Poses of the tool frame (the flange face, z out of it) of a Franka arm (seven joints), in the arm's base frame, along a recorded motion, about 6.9 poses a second.
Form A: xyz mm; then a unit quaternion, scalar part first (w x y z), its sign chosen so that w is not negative.
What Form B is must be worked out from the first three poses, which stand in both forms.
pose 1, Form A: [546.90 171.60 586.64 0.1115 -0.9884 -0.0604 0.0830]
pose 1, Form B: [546.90 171.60 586.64 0.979 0.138 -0.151 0.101 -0.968 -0.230]
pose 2, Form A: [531.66 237.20 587.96 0.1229 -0.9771 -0.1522 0.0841]
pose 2, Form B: [531.66 237.20 587.96 0.940 0.318 -0.127 0.277 -0.923 -0.266]
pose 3, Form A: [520.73 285.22 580.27 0.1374 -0.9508 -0.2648 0.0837]
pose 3, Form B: [520.73 285.22 580.27 0.846 0.527 -0.086 0.481 -0.822 -0.306]
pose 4, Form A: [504.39 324.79 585.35 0.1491 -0.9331 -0.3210 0.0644]
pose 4, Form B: [504.39 324.79 585.35 0.786 0.618 -0.024 0.580 -0.749 -0.320]
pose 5, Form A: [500.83 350.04 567.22 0.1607 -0.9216 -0.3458 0.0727]
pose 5, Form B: [500.83 350.04 567.22 0.750 0.661 -0.023 0.614 -0.709 -0.346]
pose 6, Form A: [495.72 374.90 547.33 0.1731 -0.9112 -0.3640 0.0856]
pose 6, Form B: [495.72 374.90 547.33 0.720 0.693 -0.030 0.634 -0.675 -0.378]
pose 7, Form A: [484.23 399.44 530.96 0.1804 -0.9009 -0.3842 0.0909]
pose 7, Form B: [484.23 399.44 530.96 0.688 0.725 -0.025 0.659 -0.640 -0.395]
